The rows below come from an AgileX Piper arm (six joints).
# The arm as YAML. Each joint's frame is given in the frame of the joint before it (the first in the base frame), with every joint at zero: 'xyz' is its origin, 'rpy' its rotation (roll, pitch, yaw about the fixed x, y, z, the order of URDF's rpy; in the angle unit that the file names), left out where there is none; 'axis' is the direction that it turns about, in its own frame. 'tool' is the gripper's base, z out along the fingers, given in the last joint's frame.
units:
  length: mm
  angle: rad
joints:
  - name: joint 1
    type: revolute
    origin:
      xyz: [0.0, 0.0, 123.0]
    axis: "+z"
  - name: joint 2
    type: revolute
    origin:
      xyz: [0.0, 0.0, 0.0]
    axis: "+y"
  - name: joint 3
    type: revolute
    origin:
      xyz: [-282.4, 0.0, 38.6]
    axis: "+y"
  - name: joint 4
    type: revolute
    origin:
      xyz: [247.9, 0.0, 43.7]
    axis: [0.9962, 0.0, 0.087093]
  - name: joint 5
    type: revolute
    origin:
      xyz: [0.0, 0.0, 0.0]
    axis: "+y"
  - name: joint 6
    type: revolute
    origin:
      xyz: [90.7, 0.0, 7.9]
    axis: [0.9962, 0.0, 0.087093]
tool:
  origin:
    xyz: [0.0, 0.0, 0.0]
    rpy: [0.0, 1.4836, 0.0]
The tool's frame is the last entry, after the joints.
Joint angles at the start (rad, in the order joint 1, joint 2, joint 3, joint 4, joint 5, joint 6):
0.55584, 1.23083, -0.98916, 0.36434, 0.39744, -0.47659
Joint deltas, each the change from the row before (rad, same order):
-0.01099, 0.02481, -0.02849, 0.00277, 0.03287, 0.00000
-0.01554, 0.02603, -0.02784, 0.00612, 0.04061, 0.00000
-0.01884, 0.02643, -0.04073, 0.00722, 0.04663, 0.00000
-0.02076, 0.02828, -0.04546, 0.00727, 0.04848, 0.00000
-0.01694, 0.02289, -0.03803, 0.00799, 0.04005, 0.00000
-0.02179, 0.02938, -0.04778, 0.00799, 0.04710, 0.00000
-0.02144, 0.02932, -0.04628, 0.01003, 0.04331, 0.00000
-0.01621, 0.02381, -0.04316, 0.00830, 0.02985, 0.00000
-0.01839, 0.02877, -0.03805, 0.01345, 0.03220, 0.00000
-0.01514, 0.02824, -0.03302, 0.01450, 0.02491, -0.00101
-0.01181, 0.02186, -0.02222, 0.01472, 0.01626, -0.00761
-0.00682, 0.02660, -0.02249, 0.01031, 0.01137, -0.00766
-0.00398, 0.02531, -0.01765, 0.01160, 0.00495, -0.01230
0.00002, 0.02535, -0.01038, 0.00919, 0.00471, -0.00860
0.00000, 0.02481, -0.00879, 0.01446, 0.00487, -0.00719
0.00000, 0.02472, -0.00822, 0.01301, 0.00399, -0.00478
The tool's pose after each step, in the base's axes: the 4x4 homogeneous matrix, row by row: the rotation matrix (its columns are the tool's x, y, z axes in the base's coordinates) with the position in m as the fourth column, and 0 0 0 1 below. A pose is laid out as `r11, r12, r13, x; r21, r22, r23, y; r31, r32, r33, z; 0, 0, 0, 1`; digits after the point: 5 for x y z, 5 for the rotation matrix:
-0.35969, -0.67823, 0.64080, 0.22969; -0.37975, 0.73372, 0.56342, 0.15515; -0.85230, -0.04068, -0.52147, 0.33998; 0, 0, 0, 1
-0.39012, -0.67798, 0.62302, 0.23600; -0.38861, 0.73465, 0.55612, 0.15552; -0.83474, -0.02516, -0.55007, 0.33906; 0, 0, 0, 1
-0.41604, -0.67638, 0.60780, 0.24324; -0.39252, 0.73649, 0.55091, 0.15539; -0.82026, -0.00937, -0.57191, 0.34172; 0, 0, 0, 1
-0.44100, -0.67373, 0.59297, 0.25125; -0.39501, 0.73895, 0.54582, 0.15485; -0.80591, 0.00648, -0.59200, 0.34512; 0, 0, 0, 1
-0.46111, -0.67146, 0.58010, 0.25769; -0.39511, 0.74073, 0.54333, 0.15426; -0.79452, 0.02133, -0.60686, 0.34815; 0, 0, 0, 1
-0.48382, -0.66750, 0.56601, 0.26619; -0.39505, 0.74367, 0.53934, 0.15307; -0.78093, 0.03734, -0.62350, 0.35177; 0, 0, 0, 1
-0.50550, -0.66258, 0.55268, 0.27470; -0.39216, 0.74700, 0.53685, 0.15167; -0.76856, 0.05463, -0.63744, 0.35504; 0, 0, 0, 1
-0.51565, -0.65849, 0.54818, 0.28201; -0.38602, 0.74973, 0.53748, 0.15074; -0.76491, 0.06555, -0.64079, 0.35964; 0, 0, 0, 1
-0.53595, -0.65248, 0.53574, 0.29018; -0.37927, 0.75302, 0.53769, 0.14959; -0.75426, 0.08498, -0.65105, 0.36086; 0, 0, 0, 1
-0.55369, -0.64719, 0.52400, 0.29802; -0.37201, 0.75522, 0.53968, 0.14906; -0.74501, 0.10388, -0.65891, 0.36095; 0, 0, 0, 1
-0.56454, -0.64551, 0.51440, 0.30410; -0.36842, 0.75475, 0.54279, 0.14862; -0.73862, 0.11691, -0.66391, 0.36012; 0, 0, 0, 1
-0.57288, -0.64626, 0.50414, 0.31094; -0.36956, 0.75267, 0.54489, 0.14974; -0.73159, 0.12585, -0.67003, 0.35778; 0, 0, 0, 1
-0.57694, -0.64972, 0.49499, 0.31730; -0.37266, 0.74865, 0.54831, 0.15153; -0.72682, 0.13188, -0.67405, 0.35459; 0, 0, 0, 1
-0.58595, -0.65314, 0.47966, 0.32271; -0.37864, 0.74400, 0.55054, 0.15428; -0.71644, 0.14097, -0.68325, 0.34890; 0, 0, 0, 1
-0.59787, -0.65482, 0.46234, 0.32773; -0.38011, 0.73940, 0.55570, 0.15721; -0.70574, 0.15650, -0.69097, 0.34294; 0, 0, 0, 1
-0.61073, -0.65452, 0.44567, 0.33269; -0.38044, 0.73614, 0.55979, 0.16000; -0.69447, 0.17233, -0.69858, 0.33669; 0, 0, 0, 1

